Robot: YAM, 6 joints.
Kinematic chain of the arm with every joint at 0, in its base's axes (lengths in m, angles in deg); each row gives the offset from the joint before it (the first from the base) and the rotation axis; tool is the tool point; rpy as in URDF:
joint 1: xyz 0 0 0.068 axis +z
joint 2: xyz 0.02 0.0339 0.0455 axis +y
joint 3: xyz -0.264 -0.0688 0 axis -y
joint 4: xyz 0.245 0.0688 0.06 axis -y
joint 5: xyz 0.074 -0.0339 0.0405 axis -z
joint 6: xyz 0.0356 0 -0.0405 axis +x
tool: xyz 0 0 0 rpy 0 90 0
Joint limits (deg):
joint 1: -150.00..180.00
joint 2: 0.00..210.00
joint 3: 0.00..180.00
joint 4: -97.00..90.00
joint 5: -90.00..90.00
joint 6: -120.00..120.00
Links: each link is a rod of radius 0.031 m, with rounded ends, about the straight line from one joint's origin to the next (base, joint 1, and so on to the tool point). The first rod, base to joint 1, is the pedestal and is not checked.
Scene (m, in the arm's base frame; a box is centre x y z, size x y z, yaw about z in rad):
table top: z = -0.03
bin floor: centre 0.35 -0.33 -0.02 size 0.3 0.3 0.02 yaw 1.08
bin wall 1: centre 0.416 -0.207 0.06 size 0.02 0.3 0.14 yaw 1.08
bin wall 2: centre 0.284 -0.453 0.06 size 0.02 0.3 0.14 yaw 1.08
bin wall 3: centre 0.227 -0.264 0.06 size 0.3 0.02 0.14 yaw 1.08
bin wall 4: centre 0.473 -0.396 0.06 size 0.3 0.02 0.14 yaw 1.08
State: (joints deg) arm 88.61 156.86 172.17 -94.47 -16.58 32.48
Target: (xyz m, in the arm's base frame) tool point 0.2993 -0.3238 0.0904
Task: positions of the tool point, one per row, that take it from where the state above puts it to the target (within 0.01 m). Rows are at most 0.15 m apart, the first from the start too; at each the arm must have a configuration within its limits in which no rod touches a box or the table.
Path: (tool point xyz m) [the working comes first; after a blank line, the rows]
Joints at the target: -47.66 152.43 126.44 -97.00 -5.01 32.48
Straight joint move there: touches bin wall 1.

1: 0.1203 0.4848 0.2369
2: 0.2295 0.4384 0.2399
3: 0.3233 0.3678 0.2430
4: 0.3966 0.2775 0.2458
5: 0.4454 0.1734 0.2484
6: 0.4673 0.0621 0.2508
7: 0.4618 -0.0496 0.2532
8: 0.4299 -0.1551 0.2553
9: 0.3744 -0.2482 0.2572
10: 0.2993 -0.3238 0.2589
11: 0.3052 -0.3303 0.1735
12: 0.2993 -0.3238 0.0904

